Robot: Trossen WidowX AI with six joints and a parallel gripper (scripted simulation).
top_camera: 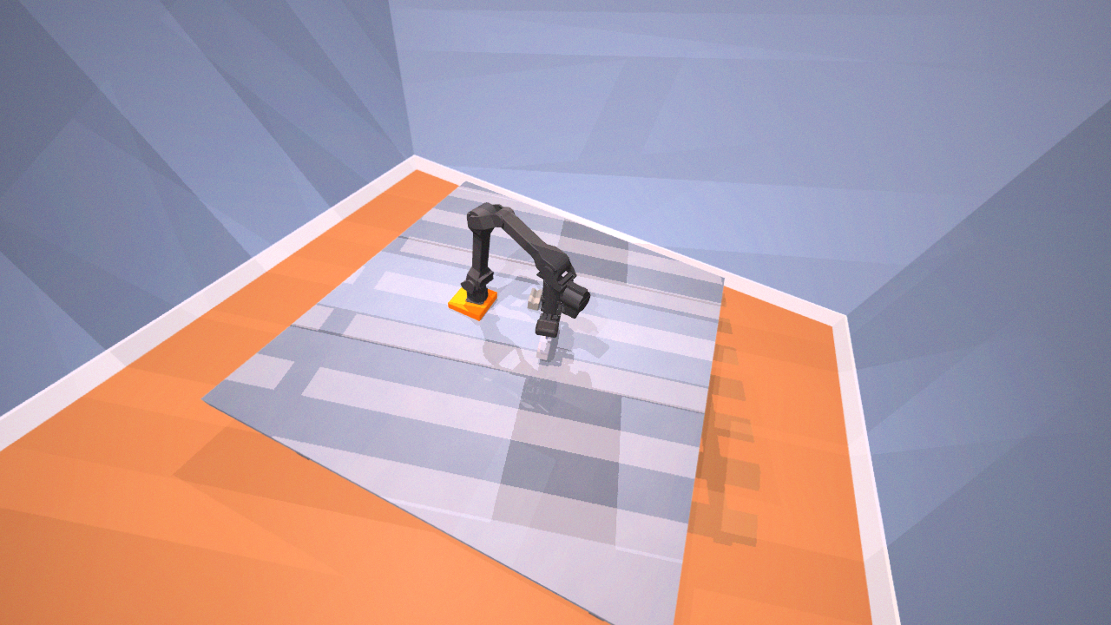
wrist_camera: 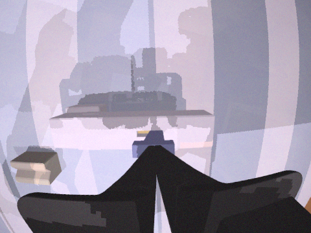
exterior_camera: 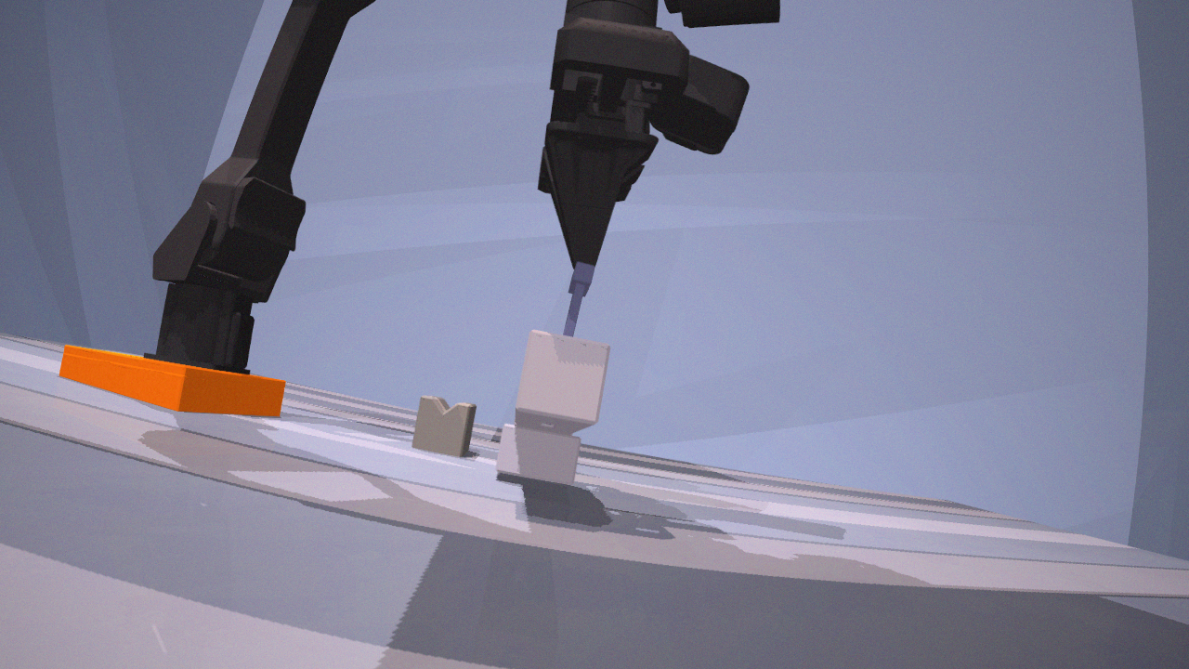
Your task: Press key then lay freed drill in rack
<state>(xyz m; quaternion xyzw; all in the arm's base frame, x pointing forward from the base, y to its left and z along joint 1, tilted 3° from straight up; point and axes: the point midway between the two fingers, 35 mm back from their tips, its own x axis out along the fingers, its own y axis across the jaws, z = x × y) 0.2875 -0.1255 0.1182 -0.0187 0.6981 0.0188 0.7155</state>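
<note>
My gripper tip is 3 cm above the thin blue key. The rest, counted from my gripper tip: drill 7 cm below, 5 cm to the left, 1 cm behind; then v-notched rack 19 cm to the left, 11 cm below, 9 cm behind; then housing 8 cm below, 3 cm to the left, 1 cm behind.
</note>
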